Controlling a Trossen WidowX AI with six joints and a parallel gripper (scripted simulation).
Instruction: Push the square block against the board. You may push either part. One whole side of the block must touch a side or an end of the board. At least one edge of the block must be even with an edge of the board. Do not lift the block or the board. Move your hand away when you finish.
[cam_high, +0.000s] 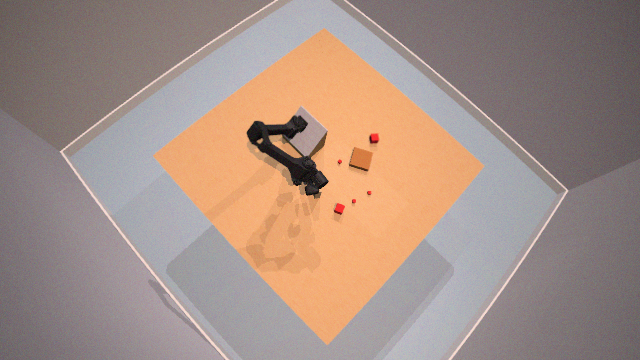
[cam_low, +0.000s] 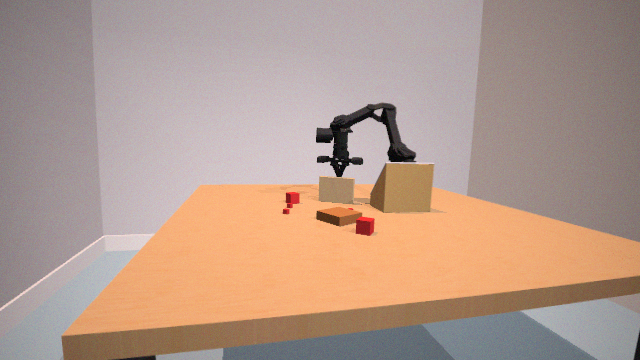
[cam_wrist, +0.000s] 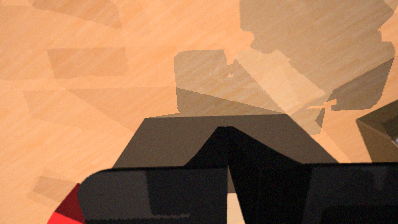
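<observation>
My gripper tip is now 20 mm short of the pale flat board, 30 mm to the right of it and 30 mm above it. From my gripper tip the other things lie so: square block: 80 mm ahead, 320 mm to the left, 70 mm below.
</observation>
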